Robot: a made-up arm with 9 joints. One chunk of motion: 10 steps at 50 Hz.
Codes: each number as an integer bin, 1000 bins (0 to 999) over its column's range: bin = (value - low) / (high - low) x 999, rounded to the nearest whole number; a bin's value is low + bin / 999 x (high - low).
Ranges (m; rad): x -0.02..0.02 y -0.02..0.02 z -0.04..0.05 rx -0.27..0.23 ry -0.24..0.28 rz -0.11..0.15
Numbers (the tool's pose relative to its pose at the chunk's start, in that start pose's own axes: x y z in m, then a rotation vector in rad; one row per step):
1: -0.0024 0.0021 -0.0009 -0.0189 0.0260 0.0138
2: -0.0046 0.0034 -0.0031 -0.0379 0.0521 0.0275
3: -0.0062 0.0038 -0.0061 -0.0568 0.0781 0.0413
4: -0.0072 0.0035 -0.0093 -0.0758 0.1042 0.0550
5: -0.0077 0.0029 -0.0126 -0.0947 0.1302 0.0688
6: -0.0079 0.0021 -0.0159 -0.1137 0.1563 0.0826
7: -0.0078 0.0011 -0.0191 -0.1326 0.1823 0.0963
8: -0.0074 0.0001 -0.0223 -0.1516 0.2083 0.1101
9: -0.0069 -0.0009 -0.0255 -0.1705 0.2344 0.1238
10: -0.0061 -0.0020 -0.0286 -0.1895 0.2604 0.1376
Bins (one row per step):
1: 440 552 434 502 511 476
2: 385 584 410 464 561 528
3: 345 594 376 426 611 581
4: 320 587 341 388 661 634
5: 307 572 304 350 711 687
6: 302 552 268 312 761 740
7: 305 527 232 275 811 793
8: 315 502 196 237 861 846
9: 327 477 161 199 911 898
10: 347 450 127 161 961 951

